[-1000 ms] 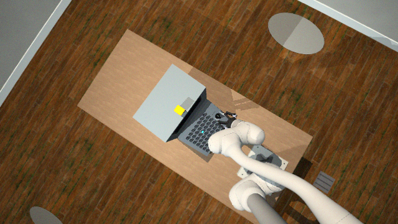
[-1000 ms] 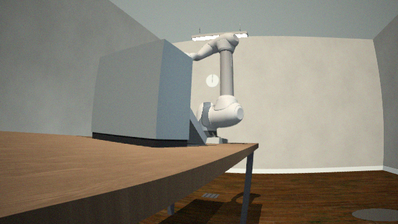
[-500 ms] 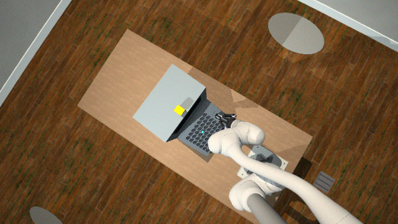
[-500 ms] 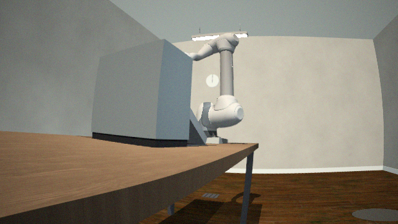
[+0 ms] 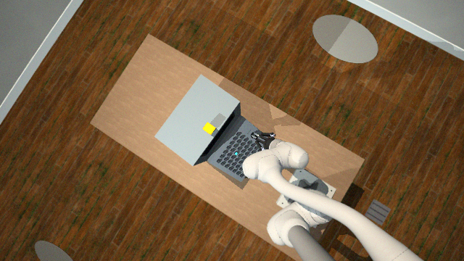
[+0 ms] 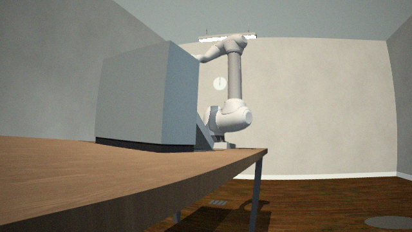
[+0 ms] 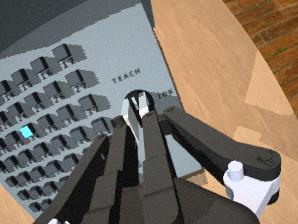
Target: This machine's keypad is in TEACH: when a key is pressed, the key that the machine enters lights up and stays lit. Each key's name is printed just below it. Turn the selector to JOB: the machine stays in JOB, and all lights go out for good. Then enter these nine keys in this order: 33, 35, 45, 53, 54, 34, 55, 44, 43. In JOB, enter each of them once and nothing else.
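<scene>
Now: hand 2 cm short of the selector knob and 2 cm above it. The rest, counted from my hand: keypad (11 cm to the left, 7 cm below, 4 cm ahead).
</scene>
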